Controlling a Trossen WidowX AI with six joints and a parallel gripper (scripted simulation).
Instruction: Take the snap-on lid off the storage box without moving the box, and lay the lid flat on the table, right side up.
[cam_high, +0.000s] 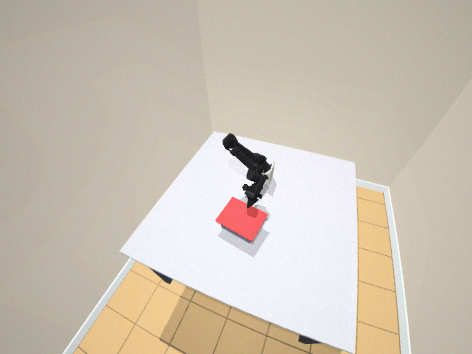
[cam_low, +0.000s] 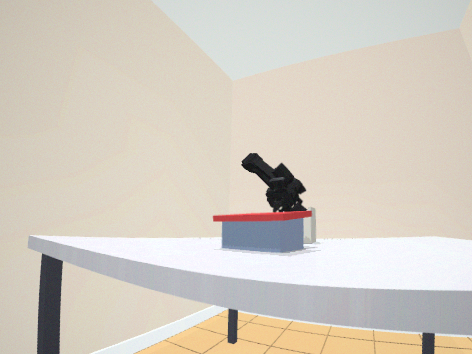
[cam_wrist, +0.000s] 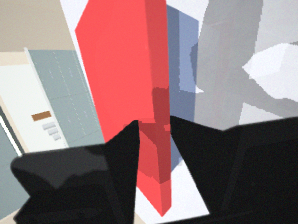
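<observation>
Now: gripper tip 80 mm short of the red lid and 20 mm to the left of it. Round my gripper tip: storage box: 70 mm ahead, 20 mm to the right, 60 mm below.
</observation>
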